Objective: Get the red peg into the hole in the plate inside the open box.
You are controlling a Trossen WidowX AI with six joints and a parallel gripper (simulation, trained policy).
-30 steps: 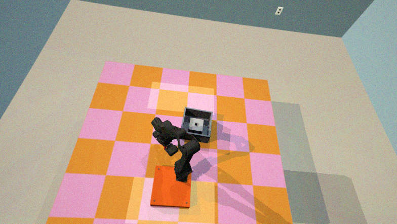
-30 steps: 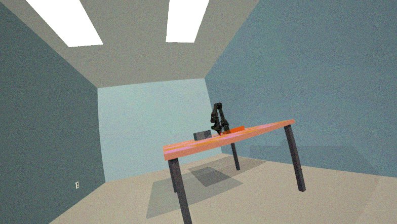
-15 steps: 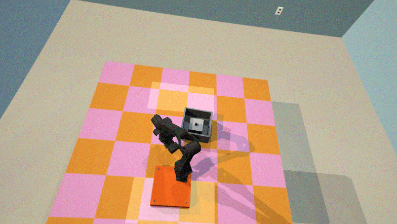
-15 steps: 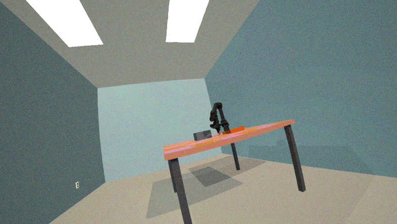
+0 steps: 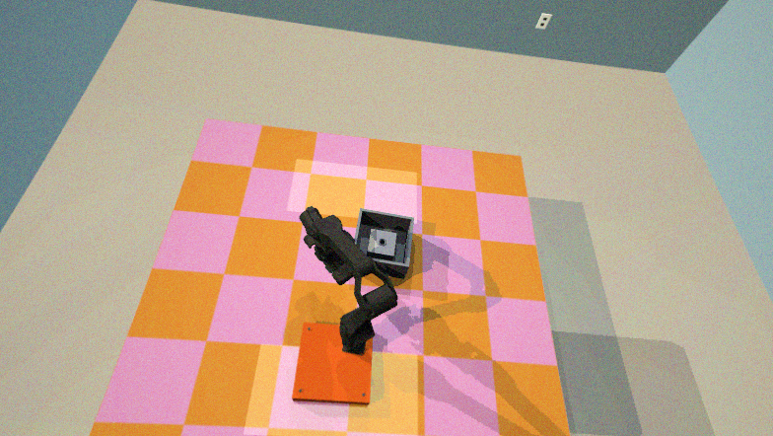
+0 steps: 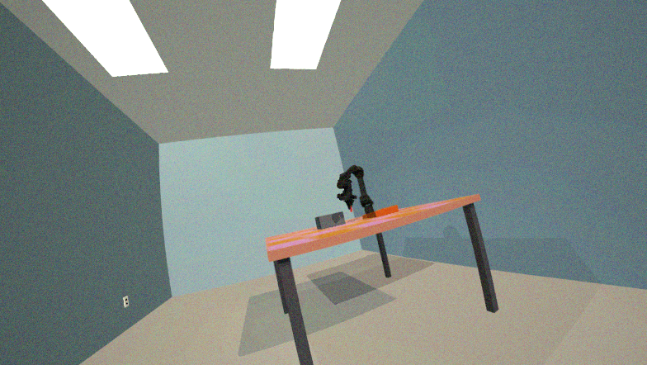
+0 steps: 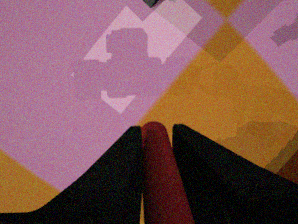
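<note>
The light plate lies 14 cm to the right of my gripper tip, 14 cm ahead of it and 5 cm below it. Round my gripper tip: red peg (2 cm above, 1 cm to the left, 1 cm behind); then grey box (14 cm to the right, 14 cm ahead, 7 cm below).
</note>
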